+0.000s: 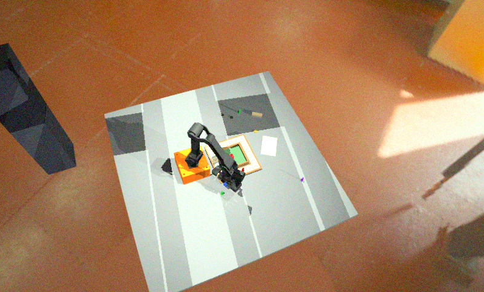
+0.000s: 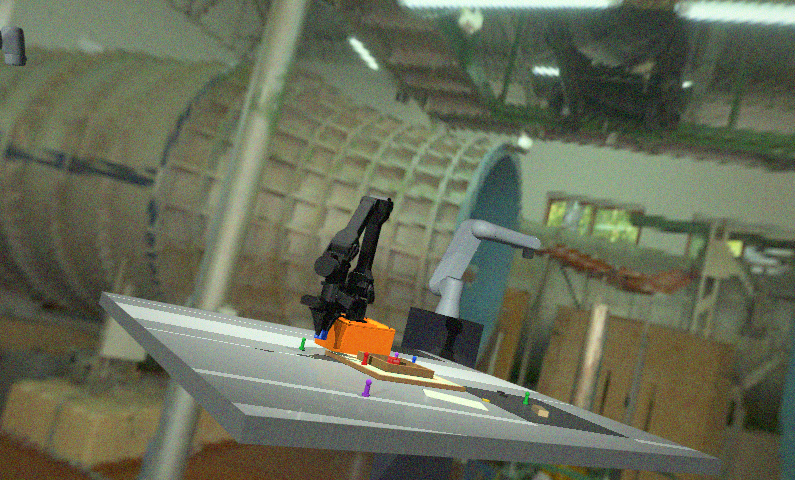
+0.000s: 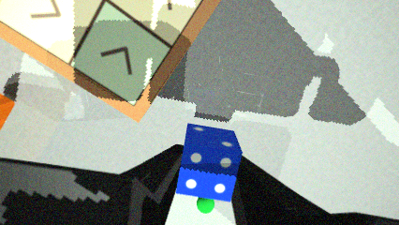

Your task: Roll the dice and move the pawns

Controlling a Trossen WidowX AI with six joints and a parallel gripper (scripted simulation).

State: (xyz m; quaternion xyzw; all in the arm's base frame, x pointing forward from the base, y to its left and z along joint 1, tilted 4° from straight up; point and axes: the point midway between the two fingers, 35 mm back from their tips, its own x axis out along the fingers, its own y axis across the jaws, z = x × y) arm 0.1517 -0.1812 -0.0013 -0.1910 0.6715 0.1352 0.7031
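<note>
The red pawn lies 14 cm ahead of my gripper tip, 7 cm to the left of it and 2 cm below it. Also, from my gripper tip: blue pawn (30 cm to the left, 5 cm ahead, 2 cm below); then green tray (18 cm to the left, 12 cm ahead, 4 cm below); then white card (39 cm ahead, 19 cm to the left, 5 cm below).
</note>
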